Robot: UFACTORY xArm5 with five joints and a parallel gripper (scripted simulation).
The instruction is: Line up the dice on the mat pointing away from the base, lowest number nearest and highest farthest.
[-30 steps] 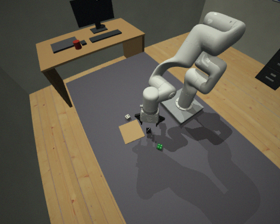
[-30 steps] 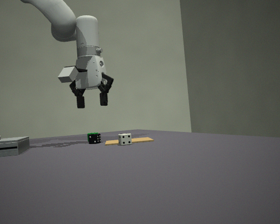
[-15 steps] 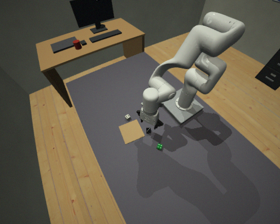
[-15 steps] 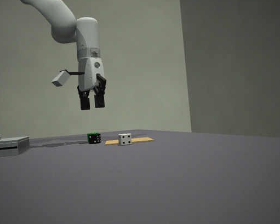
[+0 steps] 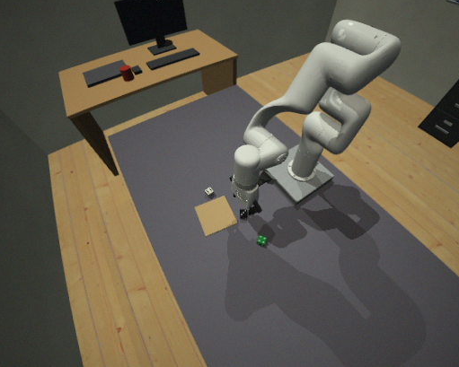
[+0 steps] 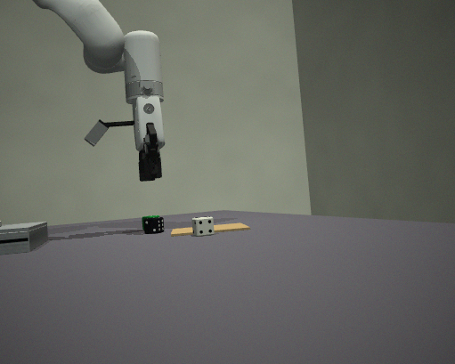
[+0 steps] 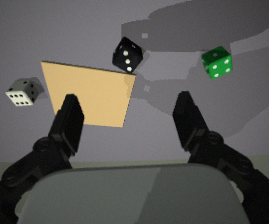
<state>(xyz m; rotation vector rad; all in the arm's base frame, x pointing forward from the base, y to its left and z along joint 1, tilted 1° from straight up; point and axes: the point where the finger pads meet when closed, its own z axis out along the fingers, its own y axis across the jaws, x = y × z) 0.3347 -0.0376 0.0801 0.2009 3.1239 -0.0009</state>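
Right now the black die is 100 mm below my hand. From my hand the other things lie so: tan mat: 80 mm ahead, 80 mm to the right, 110 mm below; green die: 30 mm ahead, 130 mm to the left, 100 mm below; white die: 40 mm ahead, 180 mm to the right, 100 mm below.
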